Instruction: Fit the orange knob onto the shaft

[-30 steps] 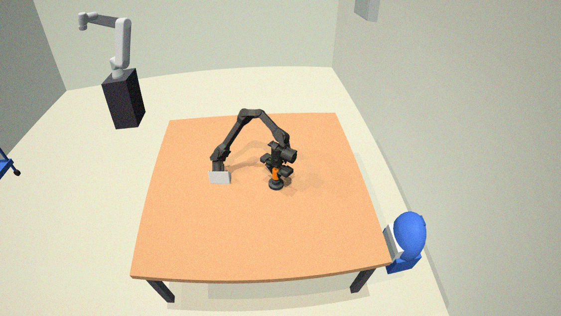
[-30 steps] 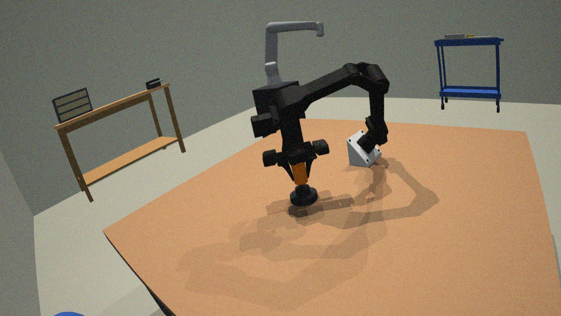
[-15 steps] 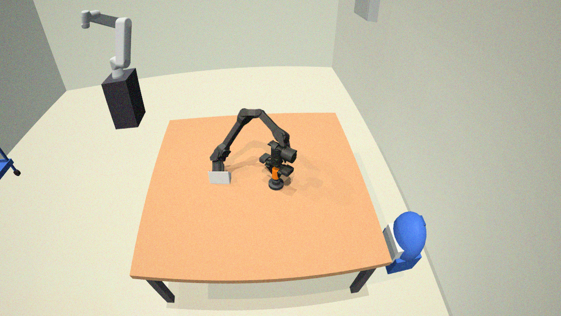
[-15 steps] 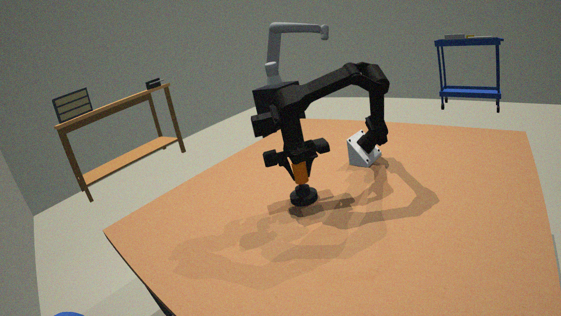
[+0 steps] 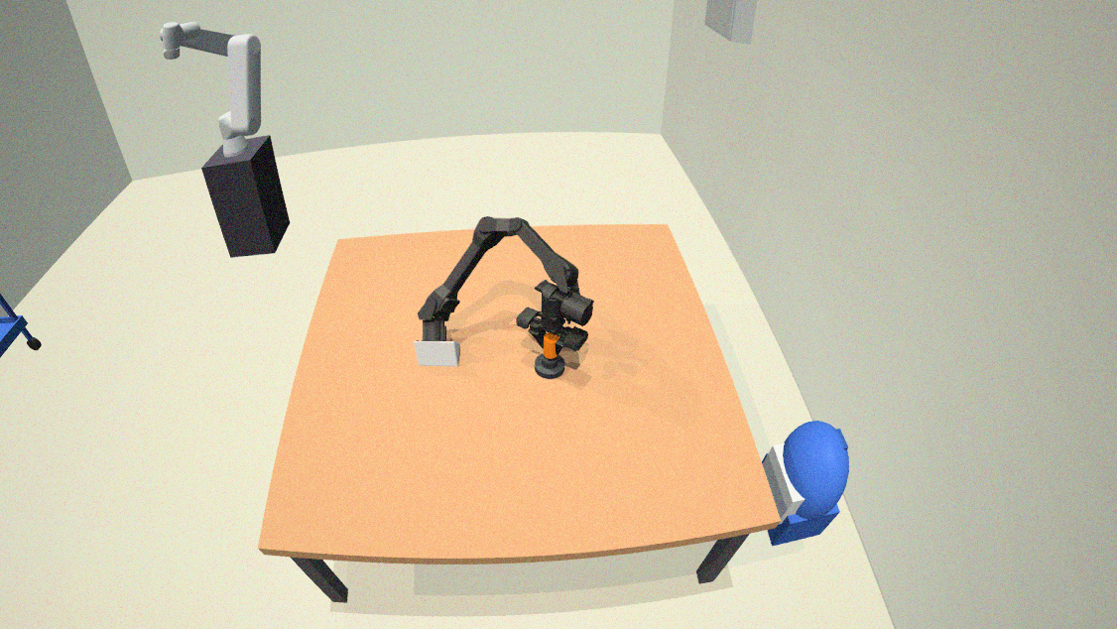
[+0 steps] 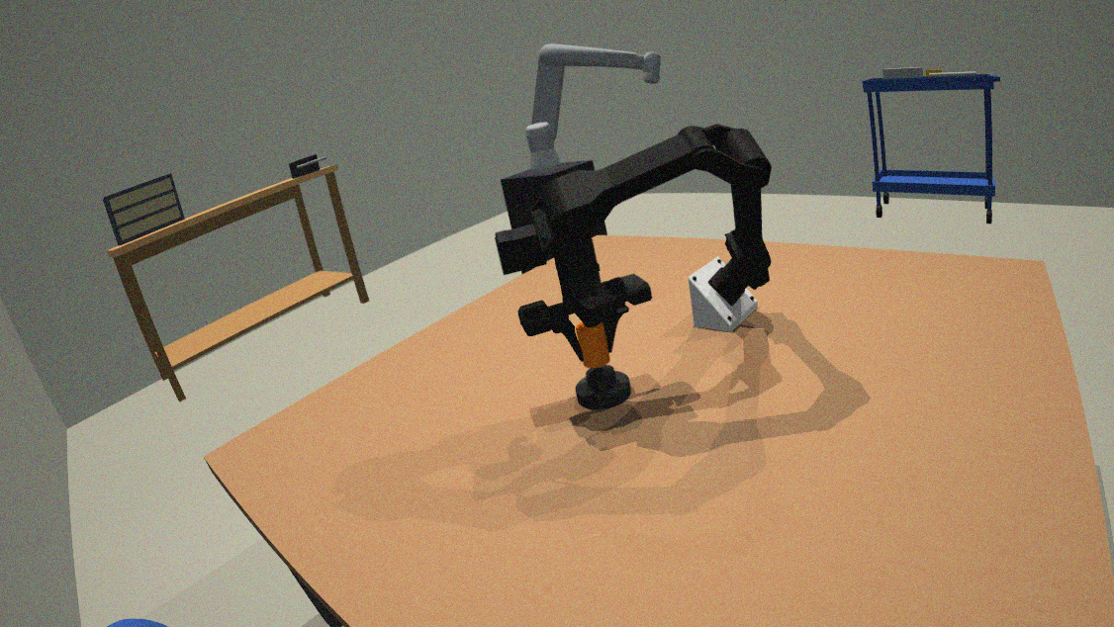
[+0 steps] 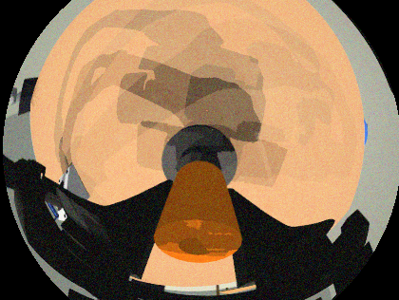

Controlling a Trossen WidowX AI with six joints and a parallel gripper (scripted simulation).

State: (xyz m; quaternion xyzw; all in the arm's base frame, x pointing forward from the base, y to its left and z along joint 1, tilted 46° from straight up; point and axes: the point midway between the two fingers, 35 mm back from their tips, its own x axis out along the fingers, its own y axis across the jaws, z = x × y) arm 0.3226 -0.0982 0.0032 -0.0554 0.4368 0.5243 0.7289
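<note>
The orange knob is 20 mm above my gripper tip. Also, from my gripper tip: dark round pedestal (40 mm below).
</note>
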